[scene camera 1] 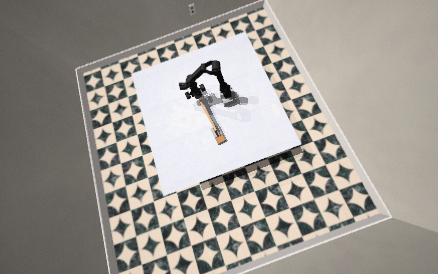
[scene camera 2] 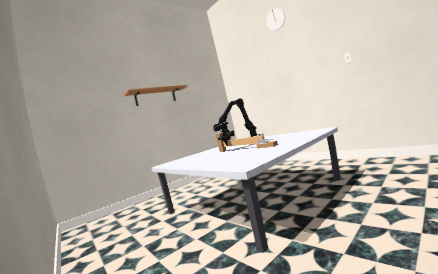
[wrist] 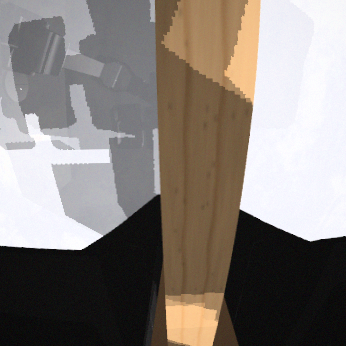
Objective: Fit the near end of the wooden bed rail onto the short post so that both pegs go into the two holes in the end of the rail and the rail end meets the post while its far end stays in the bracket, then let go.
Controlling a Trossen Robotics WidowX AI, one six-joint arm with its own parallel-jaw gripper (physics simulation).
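Where they show: gripper, fingertip midpoint: (scene camera 2: 227, 145) (wrist: 183, 201); arm's base, link origin: (scene camera 1: 227, 94) (scene camera 2: 254, 135).
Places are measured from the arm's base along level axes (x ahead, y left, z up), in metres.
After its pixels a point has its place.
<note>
The wooden bed rail (scene camera 1: 210, 117) @(x 0.221, y 0.169, z 0.019 m) (scene camera 2: 243, 142) @(x 0.249, y 0.087, z -0.017 m) (wrist: 202, 175) @(x 0.263, y -0.073, z 0.023 m) runs from under my gripper toward a small grey bracket by a wooden block (scene camera 1: 220, 140) @(x 0.203, y 0.374, z -0.044 m) (scene camera 2: 268, 144) @(x 0.241, y 0.353, z -0.057 m); its far end is at the bracket, but the seating is too small to make out. The short wooden post (scene camera 2: 221, 144) @(x 0.296, y -0.167, z -0.006 m) stands upright at the near end in scene camera 2, partly behind my gripper. My gripper (scene camera 1: 199, 96) @(x 0.267, y -0.109, z -0.025 m) (scene camera 2: 225, 136) (wrist: 183, 201) @(x 0.267, y -0.109, z -0.025 m) is shut on the rail near that end. The pegs and holes are hidden, so I cannot tell whether the rail end meets the post.
The white table (scene camera 1: 175, 160) @(x 0.654, y 0.402, z -0.080 m) (scene camera 2: 200, 162) @(x 0.662, y -0.026, z -0.080 m) carries the arm's base, which stands beside the rail. The arm arches over to the near end. A wooden shelf (scene camera 2: 156, 90) hangs on the wall behind, away from the table. Shadows of the arm lie beside the rail.
</note>
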